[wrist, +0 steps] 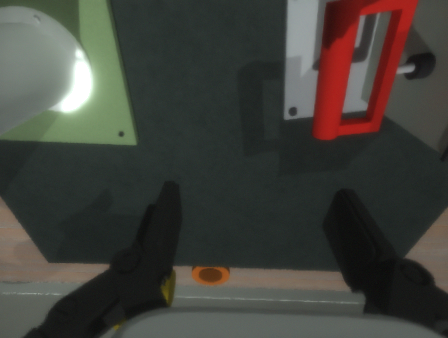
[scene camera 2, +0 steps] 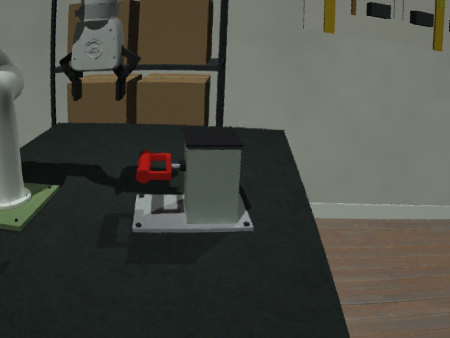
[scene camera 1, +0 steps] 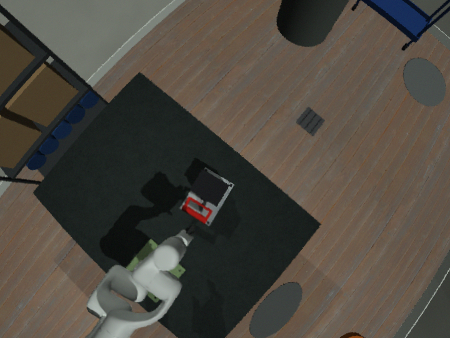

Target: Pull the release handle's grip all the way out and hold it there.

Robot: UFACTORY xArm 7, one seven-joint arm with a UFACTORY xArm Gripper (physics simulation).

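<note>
The red release handle [scene camera 1: 199,217] [scene camera 2: 144,168] [wrist: 334,80] is a rectangular loop with a thick round grip bar. A short metal rod [scene camera 2: 176,165] [wrist: 406,68] joins it to a dark collar on the pale box housing [scene camera 2: 212,185] with a black top. The housing stands on a light base plate [scene camera 2: 150,220] [wrist: 300,35], and the handle hangs above that plate. My gripper [scene camera 2: 98,95] [wrist: 254,203] is open and empty, its fingers pointing down. In scene camera 2 it is higher than the handle and to its left, apart from it. In scene camera 1 the arm mostly hides the gripper.
The dark table top [scene camera 1: 270,215] [scene camera 2: 200,290] carries the housing and the arm's green mounting plate [scene camera 1: 150,247] [scene camera 2: 35,210] [wrist: 122,120]. A shelf rack [scene camera 2: 222,65] with cardboard boxes [scene camera 2: 172,100] stands behind the table. An orange round thing [wrist: 211,275] lies beyond the table edge.
</note>
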